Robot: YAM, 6 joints.
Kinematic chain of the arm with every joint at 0, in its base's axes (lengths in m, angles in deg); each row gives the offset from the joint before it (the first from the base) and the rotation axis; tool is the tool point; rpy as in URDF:
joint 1: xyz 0 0 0.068 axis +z
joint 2: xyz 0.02 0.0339 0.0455 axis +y
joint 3: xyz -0.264 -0.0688 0 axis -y
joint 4: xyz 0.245 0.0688 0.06 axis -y
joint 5: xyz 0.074 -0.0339 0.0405 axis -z
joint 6: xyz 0.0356 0 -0.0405 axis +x
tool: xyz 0 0 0 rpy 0 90 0
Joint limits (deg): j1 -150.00..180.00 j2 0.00..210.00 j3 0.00..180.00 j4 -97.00..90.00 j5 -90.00..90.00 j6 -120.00..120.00
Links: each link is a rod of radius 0.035 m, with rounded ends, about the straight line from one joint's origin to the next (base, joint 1, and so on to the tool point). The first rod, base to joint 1, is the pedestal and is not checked.
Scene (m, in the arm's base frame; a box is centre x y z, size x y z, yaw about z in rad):
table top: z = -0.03
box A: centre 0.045 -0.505 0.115 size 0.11 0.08 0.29 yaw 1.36
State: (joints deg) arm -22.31 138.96 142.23 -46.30 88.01 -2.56
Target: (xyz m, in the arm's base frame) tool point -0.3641 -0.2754 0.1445
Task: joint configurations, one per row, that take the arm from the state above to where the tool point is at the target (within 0.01 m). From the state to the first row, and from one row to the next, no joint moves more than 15 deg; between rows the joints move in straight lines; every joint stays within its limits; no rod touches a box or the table.
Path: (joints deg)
1: -36.99 137.66 143.47 -42.54 84.88 -2.56
2: -51.66 136.35 144.71 -38.78 81.74 -2.56
3: -66.34 135.05 145.94 -35.01 78.61 -2.56
4: -81.01 133.74 147.18 -31.25 75.47 -2.56
5: -95.36 134.79 137.38 -39.03 78.50 -2.56
6: -109.72 135.84 127.58 -46.82 81.53 -2.56
7: -124.07 136.89 117.78 -54.60 84.57 -2.56
8: -138.43 137.94 107.98 -62.38 87.60 -2.56

